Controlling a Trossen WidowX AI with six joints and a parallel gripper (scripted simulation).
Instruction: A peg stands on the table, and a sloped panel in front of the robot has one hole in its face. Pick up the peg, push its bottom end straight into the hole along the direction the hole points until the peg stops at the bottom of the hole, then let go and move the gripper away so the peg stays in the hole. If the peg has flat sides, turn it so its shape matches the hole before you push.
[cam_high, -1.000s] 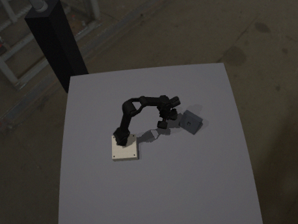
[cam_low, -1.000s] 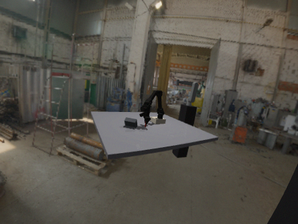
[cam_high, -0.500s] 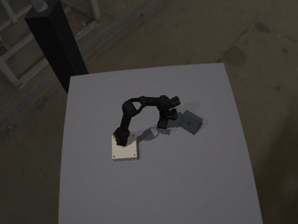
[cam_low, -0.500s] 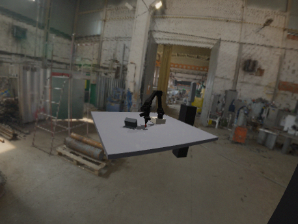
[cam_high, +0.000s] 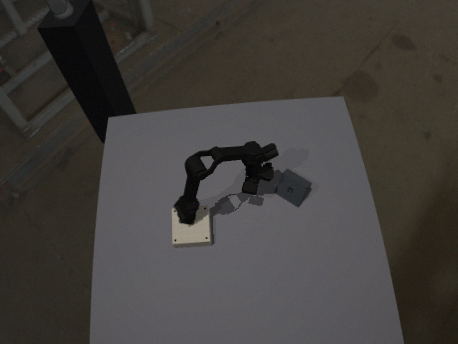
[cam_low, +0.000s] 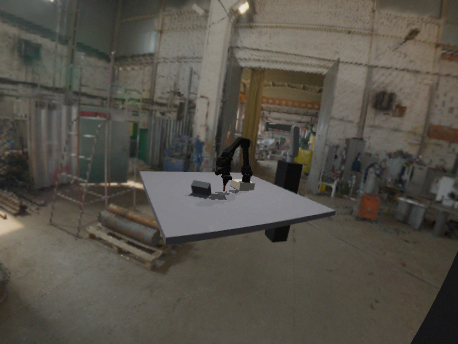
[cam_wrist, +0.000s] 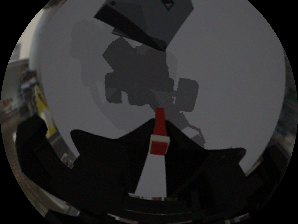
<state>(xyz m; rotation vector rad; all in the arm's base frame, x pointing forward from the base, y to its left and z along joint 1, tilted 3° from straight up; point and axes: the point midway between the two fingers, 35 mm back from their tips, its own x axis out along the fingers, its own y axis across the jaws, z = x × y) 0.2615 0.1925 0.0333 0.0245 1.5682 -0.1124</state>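
My gripper tip is 18 cm short of the grey sloped panel, 3 cm above it and 1 cm to the right of it. From my gripper tip the other things lie so: red peg (2 cm above).
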